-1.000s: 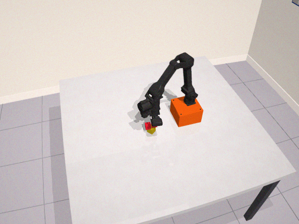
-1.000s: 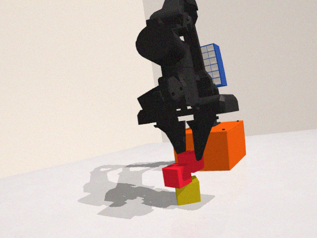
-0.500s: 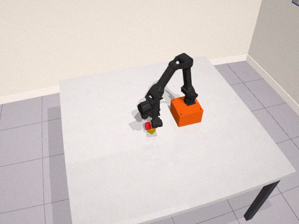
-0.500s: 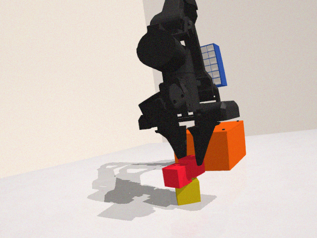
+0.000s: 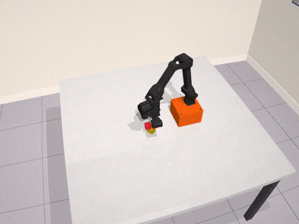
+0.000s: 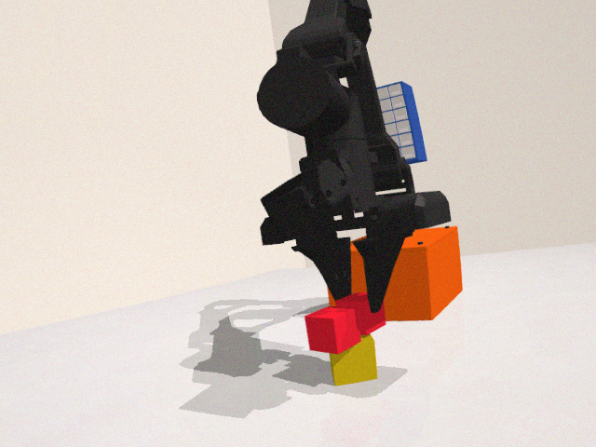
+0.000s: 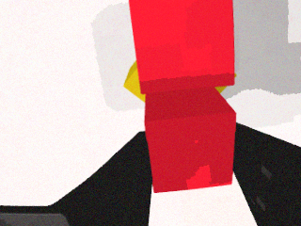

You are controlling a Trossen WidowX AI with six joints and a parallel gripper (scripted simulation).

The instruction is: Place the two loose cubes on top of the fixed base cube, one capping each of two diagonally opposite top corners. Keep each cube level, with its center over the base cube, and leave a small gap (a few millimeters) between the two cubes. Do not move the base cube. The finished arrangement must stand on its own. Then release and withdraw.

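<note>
My gripper tip is now 40 mm above the yellow cube and 20 mm short of it.
</note>
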